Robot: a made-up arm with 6 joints.
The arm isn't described. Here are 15 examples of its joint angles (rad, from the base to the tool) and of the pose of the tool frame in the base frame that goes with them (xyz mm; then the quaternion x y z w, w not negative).
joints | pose
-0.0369 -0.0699 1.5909 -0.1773 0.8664 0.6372 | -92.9 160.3 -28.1 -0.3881 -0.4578 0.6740 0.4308
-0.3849 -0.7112 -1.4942 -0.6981 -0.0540 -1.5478 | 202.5 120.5 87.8 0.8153 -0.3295 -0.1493 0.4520
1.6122 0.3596 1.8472 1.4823 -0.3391 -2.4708 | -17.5 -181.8 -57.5 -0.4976 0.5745 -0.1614 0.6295
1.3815 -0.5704 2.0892 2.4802 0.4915 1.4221 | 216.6 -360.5 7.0 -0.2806 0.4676 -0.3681 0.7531
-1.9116 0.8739 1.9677 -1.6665 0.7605 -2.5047 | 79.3 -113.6 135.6 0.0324 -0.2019 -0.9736 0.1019
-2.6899 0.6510 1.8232 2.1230 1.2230 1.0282 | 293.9 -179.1 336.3 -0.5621 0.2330 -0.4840 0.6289
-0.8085 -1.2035 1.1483 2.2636 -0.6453 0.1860 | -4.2 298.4 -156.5 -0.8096 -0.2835 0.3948 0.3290
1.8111 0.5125 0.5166 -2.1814 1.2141 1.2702 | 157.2 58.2 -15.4 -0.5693 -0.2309 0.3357 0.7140
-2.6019 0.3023 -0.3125 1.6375 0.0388 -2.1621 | 290.6 -257.4 369.1 -0.7594 -0.6280 -0.1164 0.1240
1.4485 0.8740 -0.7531 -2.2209 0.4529 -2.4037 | 178.8 -65.7 54.0 0.8662 0.2057 0.4537 0.0395
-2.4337 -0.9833 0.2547 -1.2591 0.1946 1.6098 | 188.2 -129.9 385.4 0.4853 -0.3385 -0.2904 0.7520
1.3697 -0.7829 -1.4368 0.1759 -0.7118 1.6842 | 214.5 -53.8 -110.8 0.8064 0.5224 0.2438 0.1319
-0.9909 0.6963 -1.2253 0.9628 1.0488 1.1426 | 364.0 235.8 260.6 -0.2926 0.1900 0.4750 0.8079
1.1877 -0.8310 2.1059 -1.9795 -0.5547 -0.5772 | 204.6 -347.1 -73.7 0.2533 0.5741 -0.6825 0.3747
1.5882 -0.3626 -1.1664 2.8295 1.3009 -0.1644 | 78.1 -210.0 27.5 0.1874 -0.4808 0.3675 0.7737
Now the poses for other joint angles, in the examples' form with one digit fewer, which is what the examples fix.
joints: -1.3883 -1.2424 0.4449 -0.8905 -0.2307 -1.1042
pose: 241 190 222 0.766 0.412 0.238 0.432
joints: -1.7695 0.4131 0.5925 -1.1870 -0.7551 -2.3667
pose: 248 17 265 0.130 -0.101 -0.634 0.756
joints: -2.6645 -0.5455 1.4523 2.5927 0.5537 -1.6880
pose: 198 -6 419 0.329 -0.301 -0.410 0.796
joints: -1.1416 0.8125 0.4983 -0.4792 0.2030 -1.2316
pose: 183 -110 284 0.890 0.124 0.437 0.025
